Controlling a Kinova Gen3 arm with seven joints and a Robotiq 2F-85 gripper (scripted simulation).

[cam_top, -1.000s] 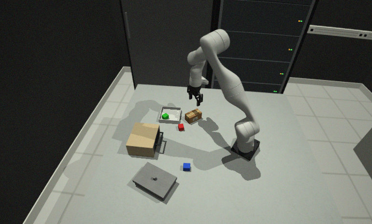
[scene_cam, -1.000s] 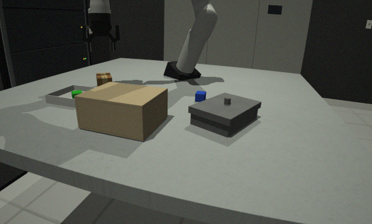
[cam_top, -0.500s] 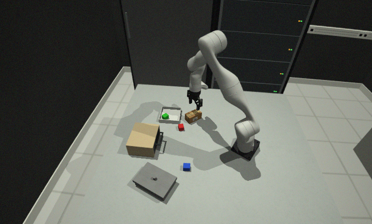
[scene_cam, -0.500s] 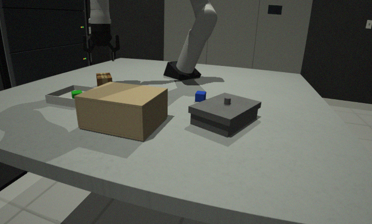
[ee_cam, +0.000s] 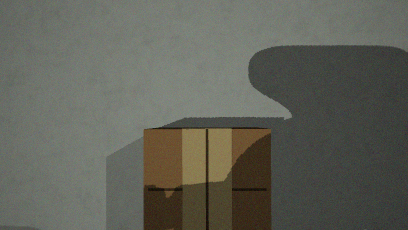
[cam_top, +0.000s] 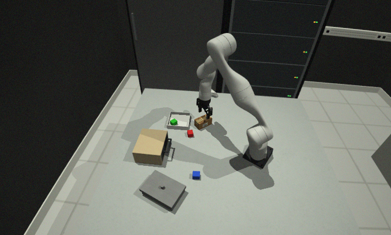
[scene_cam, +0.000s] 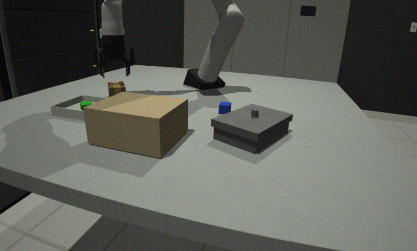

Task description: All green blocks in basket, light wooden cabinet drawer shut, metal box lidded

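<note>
Now: the small cardboard box 6 cm below my hand. The rest, counted from my hand: basket (17 cm ahead, 8 cm below, 2 cm to the left); cabinet drawer (30 cm to the left, 23 cm ahead, 5 cm below); red block (12 cm to the left, 8 cm below, 6 cm ahead).
</note>
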